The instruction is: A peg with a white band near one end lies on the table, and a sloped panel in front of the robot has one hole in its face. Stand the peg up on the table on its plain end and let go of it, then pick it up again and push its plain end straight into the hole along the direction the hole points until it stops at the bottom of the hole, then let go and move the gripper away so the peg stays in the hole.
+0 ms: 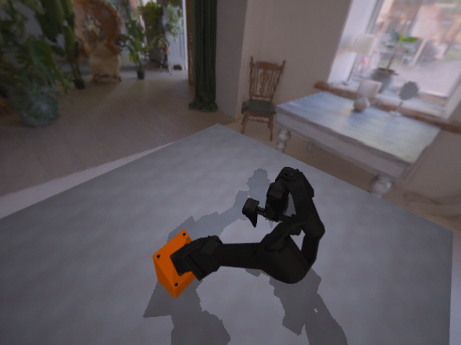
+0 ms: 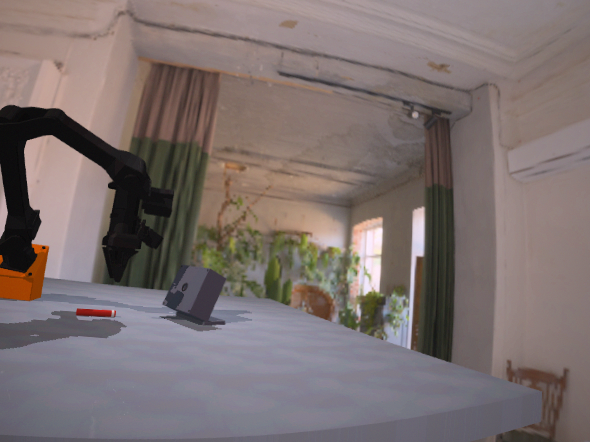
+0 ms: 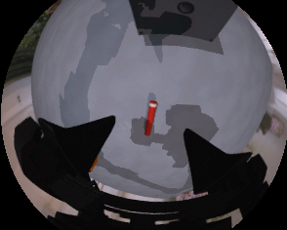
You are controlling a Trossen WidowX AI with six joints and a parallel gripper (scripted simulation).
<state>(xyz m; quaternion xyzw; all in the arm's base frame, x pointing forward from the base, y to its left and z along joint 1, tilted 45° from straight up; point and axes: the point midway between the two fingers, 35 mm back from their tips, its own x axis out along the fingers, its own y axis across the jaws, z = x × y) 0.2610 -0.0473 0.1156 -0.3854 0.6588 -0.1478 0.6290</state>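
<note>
The red peg lies 7 cm below my gripper tip, 1 cm to the right of it and 1 cm behind it. The rest, counted from my gripper tip: grey sloped panel: 18 cm ahead, 5 cm to the left, 1 cm below.
</note>
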